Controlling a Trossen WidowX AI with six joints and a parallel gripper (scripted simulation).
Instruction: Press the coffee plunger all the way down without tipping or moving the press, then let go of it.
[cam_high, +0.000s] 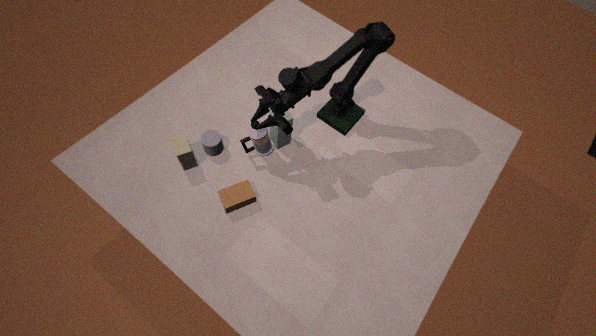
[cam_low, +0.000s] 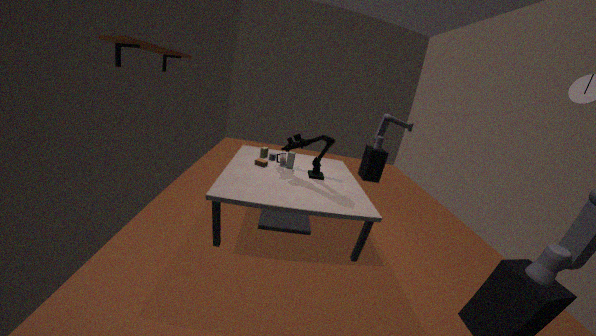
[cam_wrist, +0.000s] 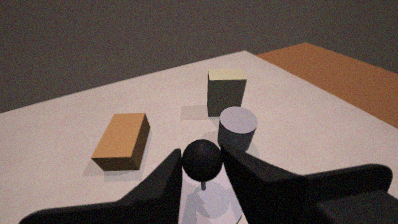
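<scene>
Now: gripper tip 90 mm above the coffee press and 10 mm past it. Round my gripper tip: pale green box 100 mm below, 100 mm behind, 40 mm to the left; yellow-green box 190 mm ahead, 160 mm to the right, 120 mm below.
</scene>
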